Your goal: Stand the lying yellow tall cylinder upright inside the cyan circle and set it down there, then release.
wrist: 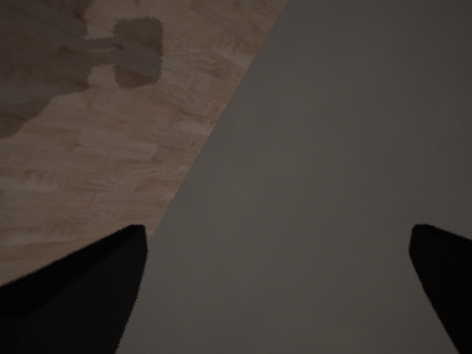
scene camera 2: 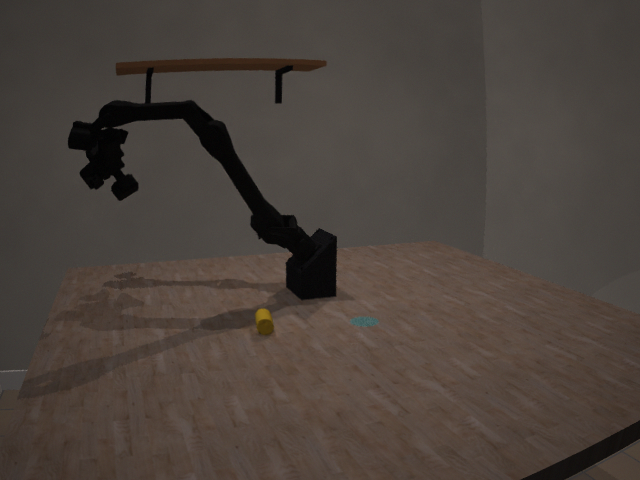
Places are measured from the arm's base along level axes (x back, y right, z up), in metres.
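Where they show: gripper, fingertip midpoint: (wrist: 278, 239) (scene camera 2: 113, 189); arm's base, link origin: (scene camera 2: 307, 252).
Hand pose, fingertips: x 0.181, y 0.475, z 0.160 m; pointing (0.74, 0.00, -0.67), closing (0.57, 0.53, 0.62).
Each offset is from my fingertips to the top centre of the thing. "*": to the spot under its first point. Level surfaces: height alone.
A yellow cylinder {dx -0.403, dy -0.313, dz -0.225 m} (scene camera 2: 264, 321) lies on its side on the table, left of the arm's base in the scene view. A flat cyan circle {* dx -0.426, dy -0.518, dz -0.257 m} (scene camera 2: 364, 321) is on the table to the right of the cylinder, apart from it, with nothing standing on it. My gripper (scene camera 2: 108, 187) (wrist: 278, 239) is open and empty. It hangs high above the table, up and to the left of the cylinder in the scene view. In the wrist view its two fingers stand wide apart, and the cylinder and the circle do not show there.
The wooden table {dz -0.258 m} (scene camera 2: 330, 392) (wrist: 100, 190) carries the arm's black base (scene camera 2: 315, 273), behind the cylinder and the circle. A brown shelf board (scene camera 2: 222, 64) with black brackets is on the wall behind the arm. The table's edge crosses the wrist view diagonally. The arm's shadows fall across the table's left part.
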